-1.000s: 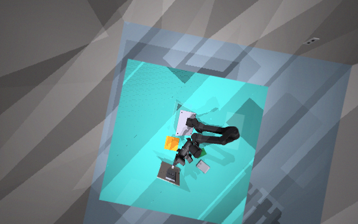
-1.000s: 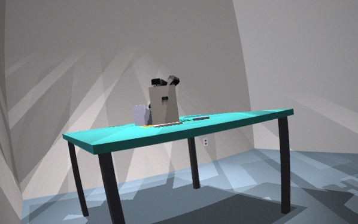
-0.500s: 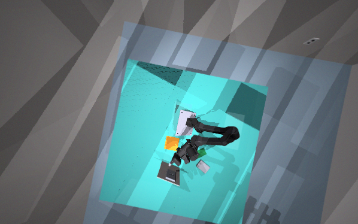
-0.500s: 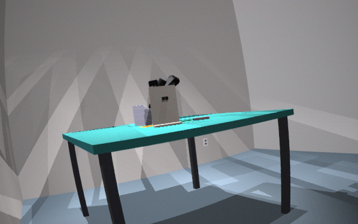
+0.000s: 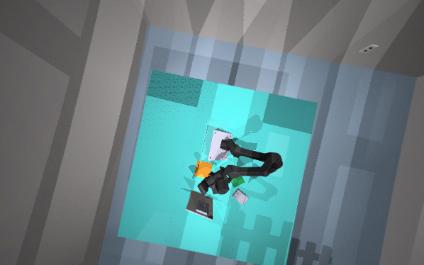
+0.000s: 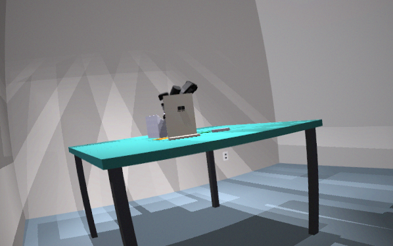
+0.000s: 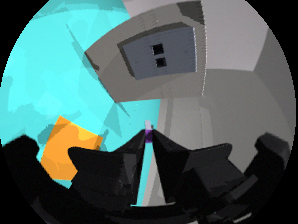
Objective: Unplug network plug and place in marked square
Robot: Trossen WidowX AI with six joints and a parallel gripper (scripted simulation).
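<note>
Right now the orange marked square is 80 mm behind my gripper tip and 150 mm below it. The rest, counted from my gripper tip: green patch 50 mm behind, 280 mm to the left, 150 mm below; network plug right at my gripper tip; grey upright panel 120 mm ahead, 40 mm to the left, 40 mm below.
</note>
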